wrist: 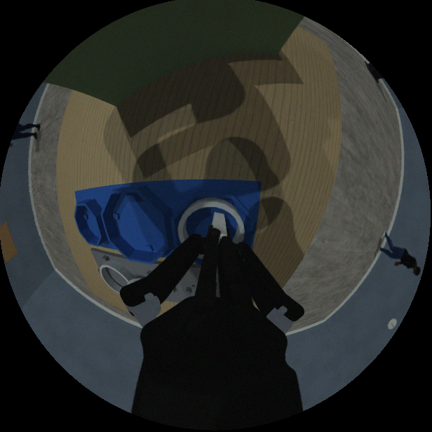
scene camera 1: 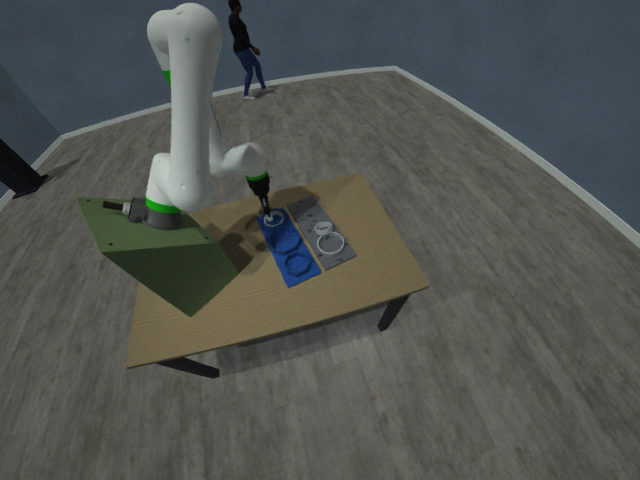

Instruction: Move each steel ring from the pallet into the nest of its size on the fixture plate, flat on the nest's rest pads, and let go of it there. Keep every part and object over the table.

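Frame: origin at the arm's base, x ahead, y left, z up, level; centimetres.
Where they show: gripper, fingertip midpoint: (scene camera 1: 270,220); arm's base, origin of the base link: (scene camera 1: 161,221).
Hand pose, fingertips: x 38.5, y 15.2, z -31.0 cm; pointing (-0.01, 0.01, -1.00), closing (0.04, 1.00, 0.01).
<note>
Things, the pixels of their centre, and the offset from my fingertips. "*": a spot on its surface instead. Level surfaces: height alone.
- steel ring, surface spot: (scene camera 1: 282,216) * dx +6.5, dy -1.2, dz +1.3 cm
- plate's middle nest, surface spot: (scene camera 1: 285,240) * dx +4.6, dy -14.3, dz -1.8 cm
- small ring, surface spot: (scene camera 1: 316,226) * dx +20.8, dy -13.9, dz +1.5 cm
- large ring, surface spot: (scene camera 1: 317,244) * dx +18.0, dy -24.1, dz +1.3 cm
- wooden table, its level: dz -2.6 cm
A steel ring (scene camera 1: 282,216) (wrist: 190,212) lies in the far nest of the blue fixture plate (scene camera 1: 305,277) (wrist: 181,192). My gripper (scene camera 1: 267,214) (wrist: 215,231) is shut with nothing between its fingers. Its tips point down at the ring's near rim, close over the nest. The plate's middle nest (scene camera 1: 285,240) (wrist: 137,219) and near nest (scene camera 1: 298,263) (wrist: 86,221) hold nothing. On the grey pallet (scene camera 1: 342,255) (wrist: 105,257) beside the plate lie a small ring (scene camera 1: 316,226) and a large ring (scene camera 1: 317,244); the wrist view shows part of one ring (wrist: 105,271).
The plate and pallet lie on a wooden table (scene camera 1: 258,310). The arm stands on a green wedge-shaped base (scene camera 1: 154,242) at the table's left. A person (scene camera 1: 245,49) walks on the floor far behind the arm.
</note>
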